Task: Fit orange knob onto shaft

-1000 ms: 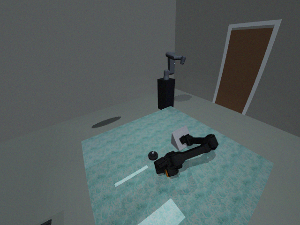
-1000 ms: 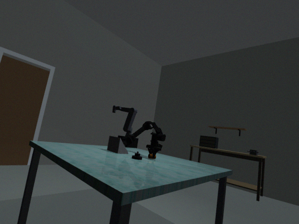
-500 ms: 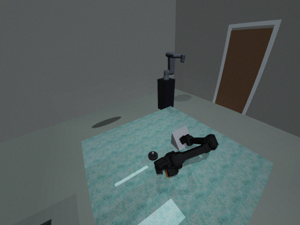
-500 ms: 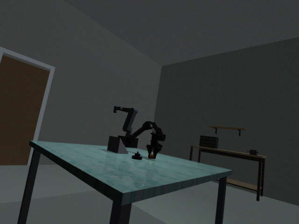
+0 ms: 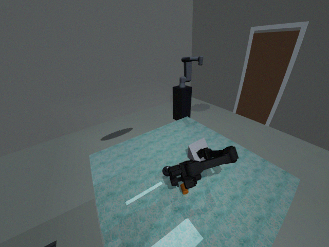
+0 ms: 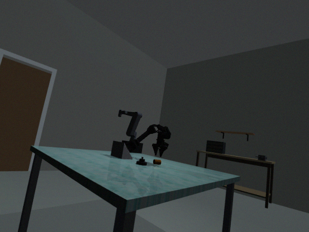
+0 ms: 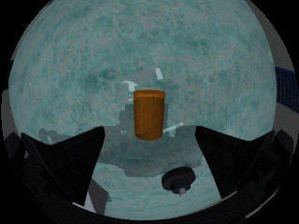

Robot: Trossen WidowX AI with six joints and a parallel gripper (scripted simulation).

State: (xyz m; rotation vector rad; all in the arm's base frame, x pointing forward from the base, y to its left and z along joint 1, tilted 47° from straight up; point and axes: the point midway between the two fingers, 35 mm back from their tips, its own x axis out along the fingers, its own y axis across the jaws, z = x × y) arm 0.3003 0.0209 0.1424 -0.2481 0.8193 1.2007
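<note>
My gripper tip is now 5 cm above the orange knob, 1 cm to the right of it and 1 cm short of it. Also, from my gripper tip: round black pedestal: 19 cm to the right, 4 cm below, 1 cm behind.
</note>
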